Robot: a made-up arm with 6 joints.
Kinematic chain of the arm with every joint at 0, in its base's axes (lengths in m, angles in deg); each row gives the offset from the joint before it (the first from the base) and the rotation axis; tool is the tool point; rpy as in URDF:
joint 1: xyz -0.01 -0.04 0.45 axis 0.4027 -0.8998 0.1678
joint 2: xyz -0.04 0 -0.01 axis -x
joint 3: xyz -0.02 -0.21 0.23 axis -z
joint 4: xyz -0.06 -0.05 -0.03 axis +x
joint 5: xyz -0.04 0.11 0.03 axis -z
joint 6: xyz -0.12 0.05 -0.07 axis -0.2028 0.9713 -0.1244
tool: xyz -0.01 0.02 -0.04 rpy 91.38 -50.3 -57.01
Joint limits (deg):
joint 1: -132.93..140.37
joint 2: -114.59..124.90
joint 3: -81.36..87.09
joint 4: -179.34..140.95
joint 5: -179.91..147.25
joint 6: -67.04..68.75
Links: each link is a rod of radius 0.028 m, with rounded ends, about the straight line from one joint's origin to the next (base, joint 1, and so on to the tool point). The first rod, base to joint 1, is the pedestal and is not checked.
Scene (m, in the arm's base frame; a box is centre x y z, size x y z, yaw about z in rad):
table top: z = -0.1
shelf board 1: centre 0.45 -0.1 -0 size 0.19 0.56 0.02 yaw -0
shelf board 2: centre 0.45 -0.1 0.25 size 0.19 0.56 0.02 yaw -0
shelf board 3: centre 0.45 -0.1 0.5 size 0.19 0.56 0.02 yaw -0
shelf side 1: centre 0.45 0.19 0.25 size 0.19 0.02 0.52 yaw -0
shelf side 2: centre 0.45 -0.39 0.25 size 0.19 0.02 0.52 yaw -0
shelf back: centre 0.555 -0.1 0.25 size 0.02 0.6 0.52 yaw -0
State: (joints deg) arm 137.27 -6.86 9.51 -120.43 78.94 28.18
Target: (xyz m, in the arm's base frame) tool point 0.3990 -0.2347 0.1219
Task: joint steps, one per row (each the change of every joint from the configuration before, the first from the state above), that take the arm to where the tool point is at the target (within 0.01 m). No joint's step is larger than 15 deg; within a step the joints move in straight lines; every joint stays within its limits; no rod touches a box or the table.
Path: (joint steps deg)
1: -2.77 6.61 -2.57 12.32 6.71 0.68
2: -2.78 6.61 -2.57 12.32 6.70 0.68
3: -2.77 6.61 -2.56 12.33 6.71 0.67
4: -2.77 -0.46 10.34 -13.52 -10.60 0.23
5: -2.76 -0.46 10.34 -13.52 -10.60 0.22
6: -2.76 -0.46 10.34 -13.52 -10.59 0.23
7: 7.36 -7.21 -1.95 -14.80 -4.94 0.43
8: 7.37 -7.20 -1.95 -14.80 -4.94 0.42

